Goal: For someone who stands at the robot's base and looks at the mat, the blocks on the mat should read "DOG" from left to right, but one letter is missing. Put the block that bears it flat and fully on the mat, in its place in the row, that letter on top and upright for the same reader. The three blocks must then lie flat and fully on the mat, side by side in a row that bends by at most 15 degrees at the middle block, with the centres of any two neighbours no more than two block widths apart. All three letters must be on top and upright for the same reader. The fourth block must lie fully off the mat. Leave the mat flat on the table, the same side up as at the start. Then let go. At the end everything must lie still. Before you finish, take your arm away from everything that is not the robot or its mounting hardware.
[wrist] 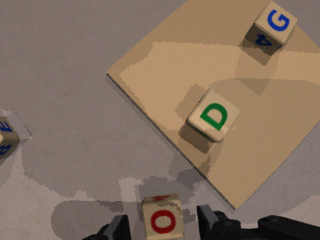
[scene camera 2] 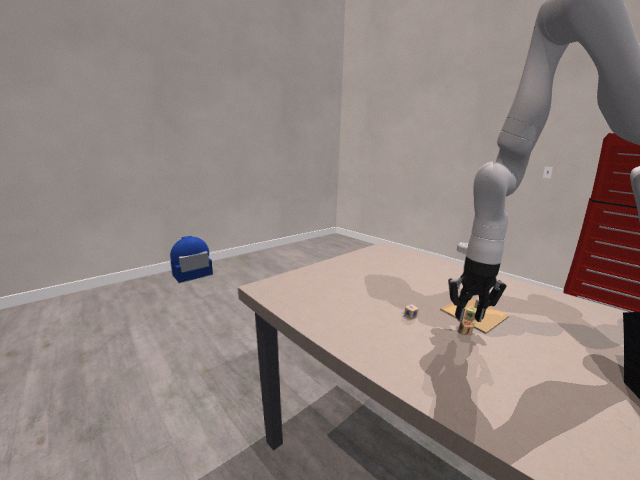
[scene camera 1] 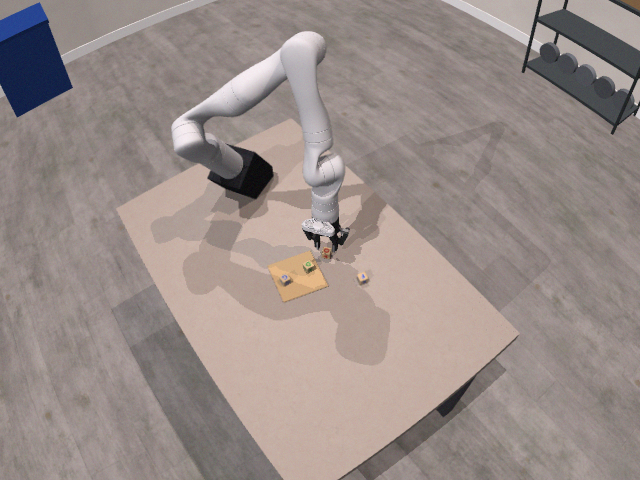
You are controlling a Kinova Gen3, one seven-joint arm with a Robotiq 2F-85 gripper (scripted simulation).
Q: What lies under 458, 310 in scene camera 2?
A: My gripper.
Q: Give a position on a tan mat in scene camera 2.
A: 492, 318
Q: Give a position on a tan mat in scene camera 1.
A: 302, 283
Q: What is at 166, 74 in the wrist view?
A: A tan mat.
